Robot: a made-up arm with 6 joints. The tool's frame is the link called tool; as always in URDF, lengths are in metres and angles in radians. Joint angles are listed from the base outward.
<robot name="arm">
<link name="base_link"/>
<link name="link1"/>
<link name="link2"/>
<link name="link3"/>
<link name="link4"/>
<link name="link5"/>
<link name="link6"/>
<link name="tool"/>
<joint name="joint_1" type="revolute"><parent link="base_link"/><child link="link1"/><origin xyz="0 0 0.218" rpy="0 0 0"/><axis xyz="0 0 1"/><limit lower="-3.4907" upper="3.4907"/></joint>
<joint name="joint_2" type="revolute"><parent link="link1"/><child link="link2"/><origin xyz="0 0 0" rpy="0 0 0"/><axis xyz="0 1 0"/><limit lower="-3.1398" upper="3.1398"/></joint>
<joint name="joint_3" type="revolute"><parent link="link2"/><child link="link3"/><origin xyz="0 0 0.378" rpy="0 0 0"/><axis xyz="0 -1 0"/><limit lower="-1.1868" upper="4.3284"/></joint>
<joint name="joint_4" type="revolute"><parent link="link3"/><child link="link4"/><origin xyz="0 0 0" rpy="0 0 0"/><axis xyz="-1 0 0"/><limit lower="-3.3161" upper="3.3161"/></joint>
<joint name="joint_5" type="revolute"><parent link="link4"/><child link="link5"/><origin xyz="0.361 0 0" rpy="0 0 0"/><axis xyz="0 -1 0"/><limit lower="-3.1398" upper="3.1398"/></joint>
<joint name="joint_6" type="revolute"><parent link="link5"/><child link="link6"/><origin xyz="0 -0.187 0" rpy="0 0 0"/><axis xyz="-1 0 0"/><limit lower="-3.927" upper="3.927"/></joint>
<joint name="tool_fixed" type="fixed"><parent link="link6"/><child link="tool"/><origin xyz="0 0 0" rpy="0 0 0"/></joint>
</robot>
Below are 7 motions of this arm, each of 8 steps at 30 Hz.
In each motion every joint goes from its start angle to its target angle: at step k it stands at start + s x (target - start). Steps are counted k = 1, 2, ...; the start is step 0. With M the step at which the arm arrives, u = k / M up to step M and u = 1 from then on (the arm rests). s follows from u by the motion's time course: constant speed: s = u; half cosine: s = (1 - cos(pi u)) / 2; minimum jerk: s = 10 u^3 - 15 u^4 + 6 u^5.
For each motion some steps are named. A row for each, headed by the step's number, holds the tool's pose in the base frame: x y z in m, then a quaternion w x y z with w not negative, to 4 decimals.
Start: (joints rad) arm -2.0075 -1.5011 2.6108 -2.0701 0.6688 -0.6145
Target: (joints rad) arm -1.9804 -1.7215 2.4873 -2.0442 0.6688 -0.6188
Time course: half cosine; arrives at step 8
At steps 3, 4, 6, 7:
3: 0.3759 0.6108 0.0039 0.5933 -0.1963 0.1713 0.7617
4: 0.3703 0.6094 -0.0180 0.5875 -0.2001 0.1791 0.7633
6: 0.3593 0.6050 -0.0581 0.5767 -0.2073 0.1934 0.7662
7: 0.3557 0.6031 -0.0703 0.5734 -0.2095 0.1978 0.7670

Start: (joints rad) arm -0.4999 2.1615 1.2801 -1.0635 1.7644 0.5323
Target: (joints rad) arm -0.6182 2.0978 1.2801 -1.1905 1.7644 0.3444
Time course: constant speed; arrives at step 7
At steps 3, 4, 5, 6, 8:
3: 0.3236 -0.2947 -0.3665 0.5854 -0.1031 -0.2291 -0.7709
4: 0.3238 -0.2998 -0.3636 0.5734 -0.0919 -0.2400 -0.7779
5: 0.3239 -0.3050 -0.3605 0.5612 -0.0810 -0.2512 -0.7845
6: 0.3240 -0.3102 -0.3574 0.5486 -0.0704 -0.2626 -0.7906
8: 0.3240 -0.3156 -0.3542 0.5357 -0.0600 -0.2743 -0.7963

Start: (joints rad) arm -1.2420 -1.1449 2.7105 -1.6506 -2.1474 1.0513
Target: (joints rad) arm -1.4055 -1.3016 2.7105 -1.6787 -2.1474 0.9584
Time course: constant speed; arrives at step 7
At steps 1, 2, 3, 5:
1: -0.2077 0.7107 0.2621 0.0871 0.9791 -0.1049 0.1511
2: -0.1905 0.7163 0.2455 0.0933 0.9770 -0.1151 0.1536
3: -0.1731 0.7211 0.2288 0.0996 0.9747 -0.1252 0.1561
5: -0.1377 0.7284 0.1955 0.1123 0.9698 -0.1454 0.1606

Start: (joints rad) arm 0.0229 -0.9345 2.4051 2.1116 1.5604 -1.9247
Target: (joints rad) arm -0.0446 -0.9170 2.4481 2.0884 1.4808 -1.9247
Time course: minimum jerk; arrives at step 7
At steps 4, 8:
4: -0.6179 0.1061 0.2112 0.2114 -0.6172 -0.7465 -0.1306
8: -0.6113 0.1199 0.2094 0.1980 -0.6179 -0.7493 -0.1326

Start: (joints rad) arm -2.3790 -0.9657 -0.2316 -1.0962 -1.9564 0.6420
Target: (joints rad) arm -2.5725 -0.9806 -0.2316 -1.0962 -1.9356 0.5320
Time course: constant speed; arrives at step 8
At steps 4, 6, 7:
4: -0.1048 0.0264 0.5519 0.8226 0.2688 0.1895 -0.4638
6: -0.1023 0.0321 0.5521 0.8071 0.2815 0.1756 -0.4884
7: -0.1010 0.0350 0.5522 0.7990 0.2876 0.1684 -0.5005

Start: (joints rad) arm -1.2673 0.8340 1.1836 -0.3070 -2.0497 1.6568
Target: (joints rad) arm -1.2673 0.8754 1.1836 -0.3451 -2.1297 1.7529
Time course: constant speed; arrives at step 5
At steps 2, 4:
2: 0.0234 -0.6682 0.5294 0.7670 -0.1220 0.5719 0.2640
4: 0.0260 -0.6736 0.5161 0.7646 -0.1220 0.5603 0.2943

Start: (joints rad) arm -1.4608 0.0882 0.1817 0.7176 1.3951 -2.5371
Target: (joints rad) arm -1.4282 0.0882 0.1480 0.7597 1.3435 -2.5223
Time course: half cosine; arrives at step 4
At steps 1, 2, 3, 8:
1: -0.0955 -0.3955 0.7498 0.7973 0.4409 -0.3711 0.1795
2: -0.0888 -0.3980 0.7477 0.7965 0.4494 -0.3673 0.1697
3: -0.0822 -0.4003 0.7456 0.7957 0.4576 -0.3633 0.1598
8: -0.0794 -0.4013 0.7447 0.7953 0.4610 -0.3615 0.1558

